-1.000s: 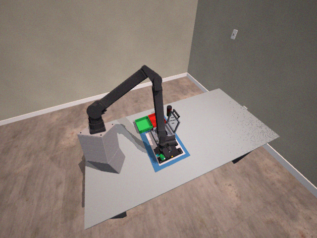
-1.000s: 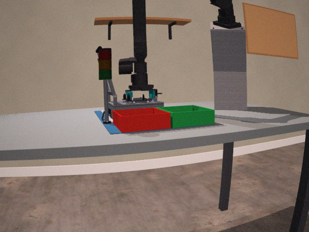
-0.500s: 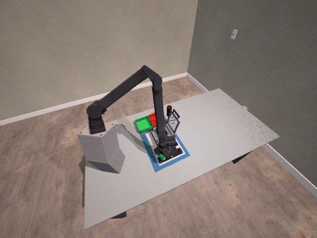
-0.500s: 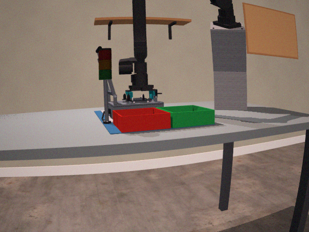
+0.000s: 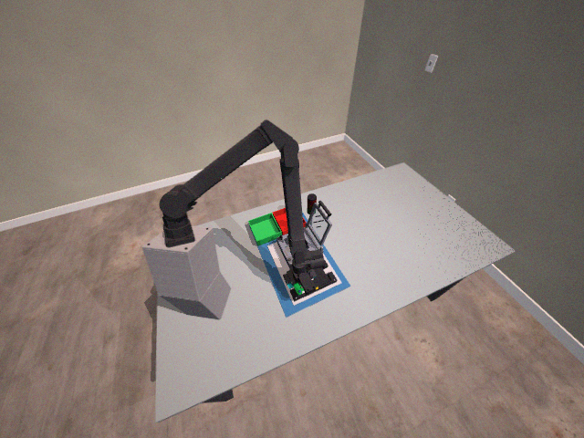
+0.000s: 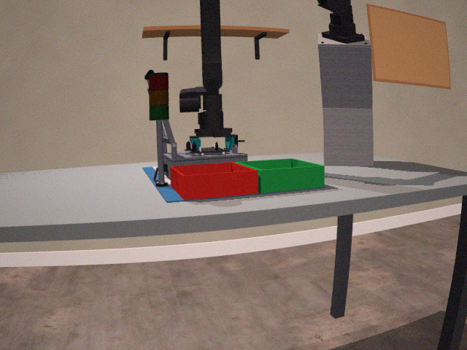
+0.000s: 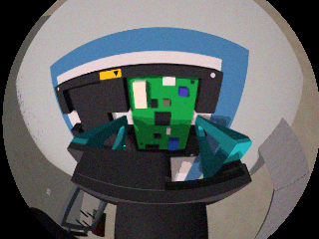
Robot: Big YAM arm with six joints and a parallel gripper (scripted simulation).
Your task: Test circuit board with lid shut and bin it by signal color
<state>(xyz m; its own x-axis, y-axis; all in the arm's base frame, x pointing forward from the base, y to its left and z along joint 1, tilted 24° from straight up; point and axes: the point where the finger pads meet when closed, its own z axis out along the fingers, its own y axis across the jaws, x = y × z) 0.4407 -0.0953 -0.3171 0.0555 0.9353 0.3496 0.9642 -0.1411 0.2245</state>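
My gripper is now right at the green circuit board. From my hand the other things lie so: tester lid (19 cm ahead, 16 cm to the left, 16 cm above); tester plate (17 cm to the left, 8 cm ahead, 5 cm above); latch hook (23 cm to the left, 6 cm above, 1 cm ahead).
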